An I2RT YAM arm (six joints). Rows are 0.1 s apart.
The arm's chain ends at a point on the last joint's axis. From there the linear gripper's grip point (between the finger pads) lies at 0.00 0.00 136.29 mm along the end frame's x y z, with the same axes.
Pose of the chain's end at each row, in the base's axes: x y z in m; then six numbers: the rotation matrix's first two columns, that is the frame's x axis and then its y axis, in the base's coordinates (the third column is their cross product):
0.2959 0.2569 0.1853 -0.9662 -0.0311 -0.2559 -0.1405 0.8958 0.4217
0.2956 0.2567 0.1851 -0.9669 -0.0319 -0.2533 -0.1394 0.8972 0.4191
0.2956 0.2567 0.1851 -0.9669 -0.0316 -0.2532 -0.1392 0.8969 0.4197
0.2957 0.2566 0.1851 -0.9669 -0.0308 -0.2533 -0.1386 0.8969 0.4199
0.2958 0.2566 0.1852 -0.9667 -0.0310 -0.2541 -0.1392 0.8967 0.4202
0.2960 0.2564 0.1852 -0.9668 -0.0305 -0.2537 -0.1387 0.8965 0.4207
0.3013 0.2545 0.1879 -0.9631 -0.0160 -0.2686 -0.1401 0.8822 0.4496
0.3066 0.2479 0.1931 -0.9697 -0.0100 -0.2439 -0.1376 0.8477 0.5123
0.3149 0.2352 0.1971 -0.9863 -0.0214 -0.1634 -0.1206 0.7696 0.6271
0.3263 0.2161 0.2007 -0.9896 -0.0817 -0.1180 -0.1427 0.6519 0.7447
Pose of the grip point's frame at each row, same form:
0.3254 0.3173 0.0667 -0.9662 -0.0311 -0.2559 -0.1405 0.8958 0.4217
0.3248 0.3167 0.0663 -0.9669 -0.0319 -0.2533 -0.1394 0.8972 0.4191
0.3247 0.3168 0.0663 -0.9669 -0.0316 -0.2532 -0.1392 0.8969 0.4197
0.3249 0.3167 0.0663 -0.9669 -0.0308 -0.2533 -0.1386 0.8969 0.4199
0.3251 0.3168 0.0665 -0.9667 -0.0310 -0.2541 -0.1392 0.8967 0.4202
0.3252 0.3166 0.0665 -0.9668 -0.0305 -0.2537 -0.1387 0.8965 0.4207
0.3326 0.3186 0.0718 -0.9631 -0.0160 -0.2686 -0.1401 0.8822 0.4496
0.3341 0.3202 0.0809 -0.9697 -0.0100 -0.2439 -0.1376 0.8477 0.5123
0.3302 0.3222 0.0933 -0.9863 -0.0214 -0.1634 -0.1206 0.7696 0.6271
0.3285 0.3188 0.1112 -0.9896 -0.0817 -0.1180 -0.1427 0.6519 0.7447

